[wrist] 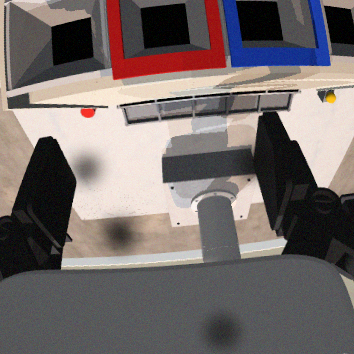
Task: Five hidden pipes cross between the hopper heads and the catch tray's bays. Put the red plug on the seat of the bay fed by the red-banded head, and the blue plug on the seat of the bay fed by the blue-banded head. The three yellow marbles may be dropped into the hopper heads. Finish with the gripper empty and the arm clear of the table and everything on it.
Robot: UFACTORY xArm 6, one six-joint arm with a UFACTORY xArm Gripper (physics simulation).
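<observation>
The red-banded head and the blue-banded head stand side by side at the top of the wrist view, each with a dark square opening. Below them the catch tray shows a row of bays, partly hidden by the hopper's front edge. The red plug is at the left, partly hidden under that edge. A yellow marble shows at the right, beside a small grey piece. The blue plug does not show. My gripper is wide open and empty, its fingers nearer the camera than the tray.
A grey hopper head stands left of the red-banded one, and part of another shows at the far right. The arm's own base column and mounting plate are at lower centre. The pale table top ends beyond them.
</observation>
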